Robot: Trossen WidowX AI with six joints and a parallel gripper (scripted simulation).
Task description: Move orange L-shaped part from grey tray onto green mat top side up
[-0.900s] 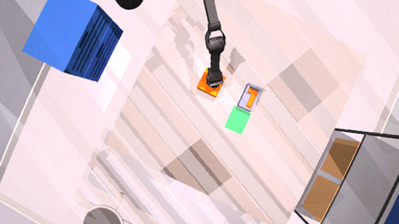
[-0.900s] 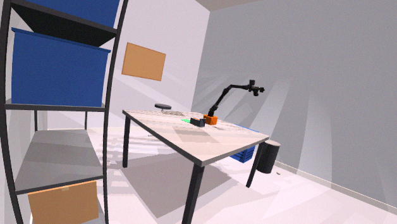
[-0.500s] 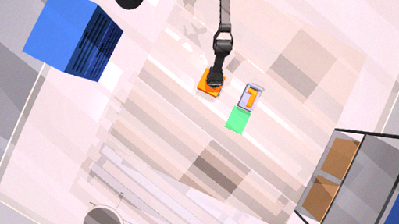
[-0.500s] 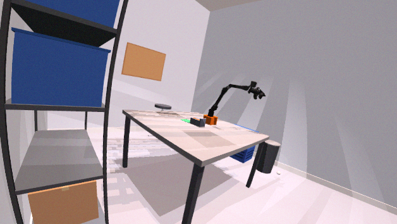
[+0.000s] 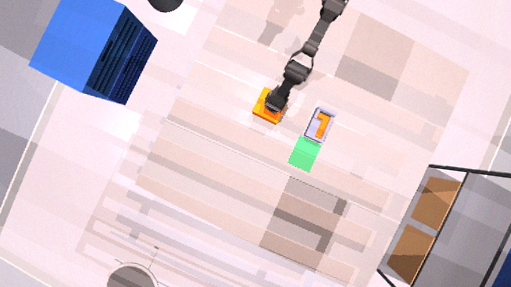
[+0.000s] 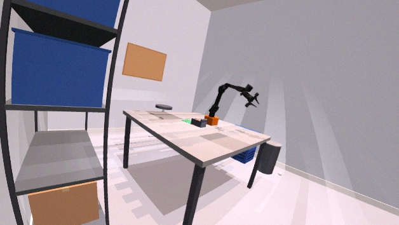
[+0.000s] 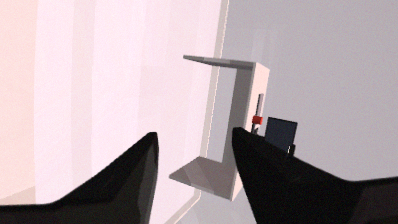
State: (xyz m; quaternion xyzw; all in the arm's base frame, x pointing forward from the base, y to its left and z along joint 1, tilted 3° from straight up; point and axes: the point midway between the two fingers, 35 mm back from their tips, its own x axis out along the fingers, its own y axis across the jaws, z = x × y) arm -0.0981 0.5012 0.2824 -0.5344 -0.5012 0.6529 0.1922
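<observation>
The orange L-shaped part lies 330 mm ahead of my gripper tip, 460 mm to the right of it and 300 mm below it. Also, from my gripper tip: green mat (360 mm ahead, 630 mm to the right, 360 mm below).
</observation>
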